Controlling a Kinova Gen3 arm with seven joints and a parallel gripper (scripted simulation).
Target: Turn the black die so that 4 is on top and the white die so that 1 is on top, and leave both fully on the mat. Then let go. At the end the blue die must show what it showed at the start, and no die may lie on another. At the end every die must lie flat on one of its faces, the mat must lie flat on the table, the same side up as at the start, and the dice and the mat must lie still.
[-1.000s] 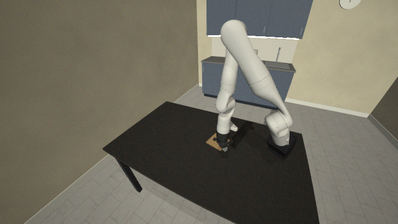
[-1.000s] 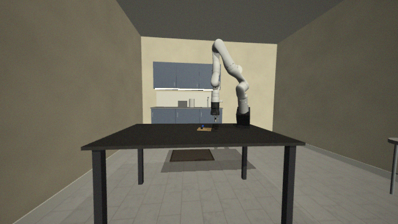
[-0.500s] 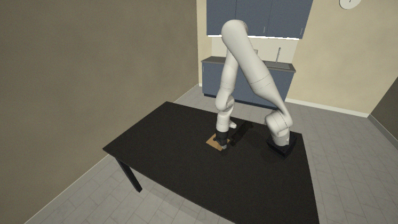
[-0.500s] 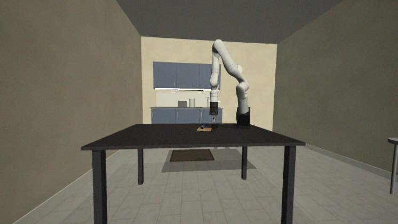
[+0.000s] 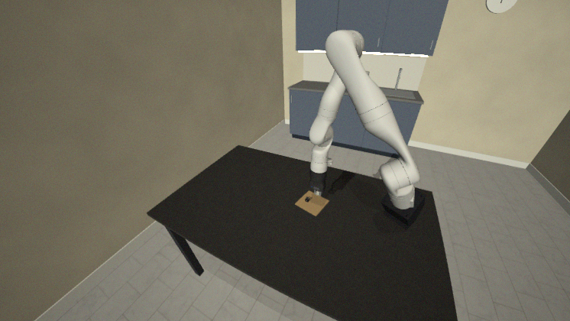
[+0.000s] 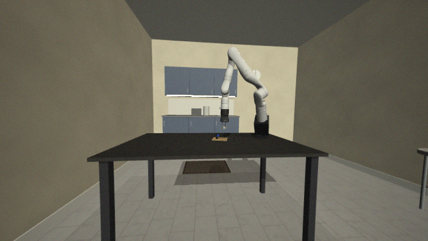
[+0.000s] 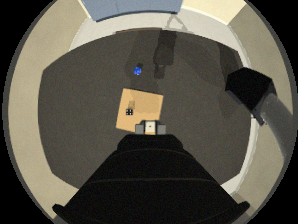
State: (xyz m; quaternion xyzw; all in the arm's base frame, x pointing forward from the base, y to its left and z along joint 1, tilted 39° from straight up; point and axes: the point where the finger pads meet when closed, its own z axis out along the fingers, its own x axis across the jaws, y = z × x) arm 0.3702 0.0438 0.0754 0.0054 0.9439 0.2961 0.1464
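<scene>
Now: hand 4 cm short of the tan mat, 2 cm to the left of it and 12 cm above it. From my hand the other things lie so: white die 1 cm below; then black die 7 cm ahead, 2 cm to the right, 11 cm below; then blue die 6 cm ahead, 17 cm to the right, 12 cm below.
</scene>
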